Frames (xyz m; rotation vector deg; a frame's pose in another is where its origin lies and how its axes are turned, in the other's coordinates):
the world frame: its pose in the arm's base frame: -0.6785 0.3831 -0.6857 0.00 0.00 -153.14
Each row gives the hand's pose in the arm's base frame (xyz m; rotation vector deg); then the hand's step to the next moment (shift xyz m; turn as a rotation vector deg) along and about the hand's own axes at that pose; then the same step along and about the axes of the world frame.
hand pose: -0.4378 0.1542 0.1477 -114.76 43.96 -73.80
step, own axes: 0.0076 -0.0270 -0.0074 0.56 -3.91 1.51
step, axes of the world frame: -0.0040 -0.0091 0.0272 -2.95 -1.13 2.80
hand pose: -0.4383 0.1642 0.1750 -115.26 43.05 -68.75
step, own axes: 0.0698 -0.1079 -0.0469 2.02 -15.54 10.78
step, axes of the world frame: -0.0018 -0.0010 0.1368 -16.12 -3.80 9.35
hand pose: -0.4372 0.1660 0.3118 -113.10 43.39 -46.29
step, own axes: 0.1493 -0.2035 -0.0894 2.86 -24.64 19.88
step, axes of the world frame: -0.0285 0.0843 0.2525 -28.00 -6.57 13.54
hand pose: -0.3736 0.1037 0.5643 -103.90 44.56 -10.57
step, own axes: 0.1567 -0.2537 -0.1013 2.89 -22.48 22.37
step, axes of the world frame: -0.1025 0.1923 0.2273 -28.98 -7.81 10.65
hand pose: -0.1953 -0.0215 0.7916 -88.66 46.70 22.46
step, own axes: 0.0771 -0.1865 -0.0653 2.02 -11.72 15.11
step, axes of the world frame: -0.1098 0.1559 0.0930 -17.52 -6.42 4.65
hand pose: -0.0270 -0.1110 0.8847 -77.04 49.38 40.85
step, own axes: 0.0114 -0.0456 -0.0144 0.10 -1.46 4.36
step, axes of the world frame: -0.0293 0.0370 0.0137 -3.48 -2.91 0.75
